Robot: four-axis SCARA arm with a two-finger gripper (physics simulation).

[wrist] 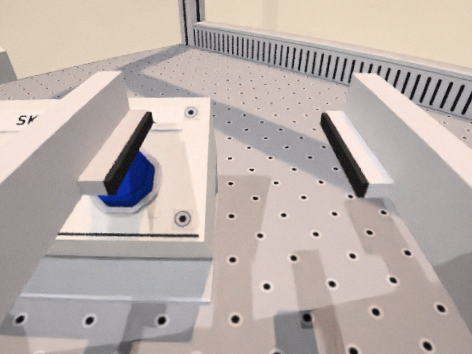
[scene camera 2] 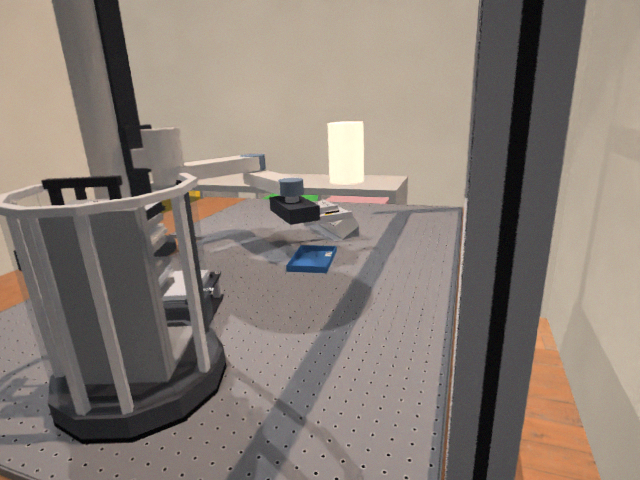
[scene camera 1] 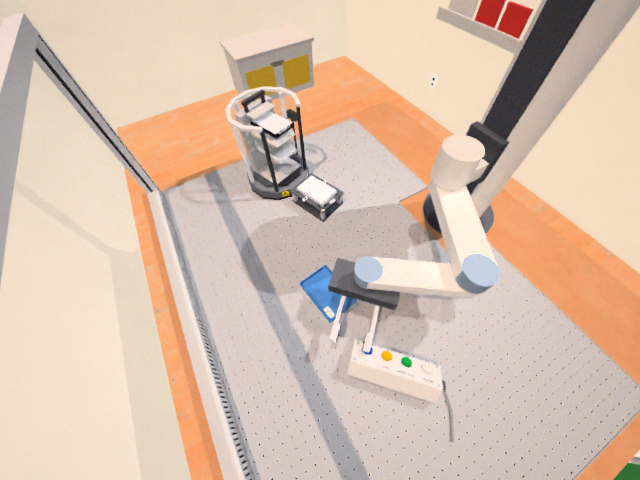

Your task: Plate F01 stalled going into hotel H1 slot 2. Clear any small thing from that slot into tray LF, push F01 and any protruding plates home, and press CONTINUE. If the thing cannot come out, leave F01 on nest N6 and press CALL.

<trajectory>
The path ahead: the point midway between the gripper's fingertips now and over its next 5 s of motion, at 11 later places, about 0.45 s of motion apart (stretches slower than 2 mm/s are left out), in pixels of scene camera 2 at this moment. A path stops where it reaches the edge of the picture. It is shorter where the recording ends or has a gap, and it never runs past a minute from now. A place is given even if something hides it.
My gripper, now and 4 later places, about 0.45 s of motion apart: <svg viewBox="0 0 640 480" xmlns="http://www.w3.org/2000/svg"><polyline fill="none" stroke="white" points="344,211 346,214 345,213 341,198 340,188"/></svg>
</trajectory>
